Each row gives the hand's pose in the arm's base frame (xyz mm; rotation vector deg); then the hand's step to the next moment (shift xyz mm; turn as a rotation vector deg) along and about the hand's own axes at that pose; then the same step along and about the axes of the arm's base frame.
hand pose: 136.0 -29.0 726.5 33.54 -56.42 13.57
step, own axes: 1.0 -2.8 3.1 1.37 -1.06 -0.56
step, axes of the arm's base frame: -0.4 -4.1 1.1 1.61 -0.65 0.54
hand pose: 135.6 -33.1 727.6 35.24 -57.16 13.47
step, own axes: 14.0 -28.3 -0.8 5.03 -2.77 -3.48
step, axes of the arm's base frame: 20.9 -23.6 0.8 6.43 -0.66 1.83
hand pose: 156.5 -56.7 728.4 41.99 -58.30 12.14
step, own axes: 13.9 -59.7 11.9 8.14 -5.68 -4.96
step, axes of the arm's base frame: 28.0 -54.5 -12.0 10.51 -2.39 2.62
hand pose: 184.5 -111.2 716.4 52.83 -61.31 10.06
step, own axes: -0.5 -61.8 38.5 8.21 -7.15 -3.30
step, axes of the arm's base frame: 7.0 -66.4 -29.0 10.22 -4.53 2.12
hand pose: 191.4 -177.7 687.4 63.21 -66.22 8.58
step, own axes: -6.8 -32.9 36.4 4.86 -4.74 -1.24
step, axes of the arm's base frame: -7.0 -41.2 -26.6 5.89 -3.48 0.92
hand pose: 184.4 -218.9 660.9 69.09 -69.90 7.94
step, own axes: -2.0 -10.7 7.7 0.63 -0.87 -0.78
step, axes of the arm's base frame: 1.2 -9.4 -9.3 1.32 -0.09 0.05
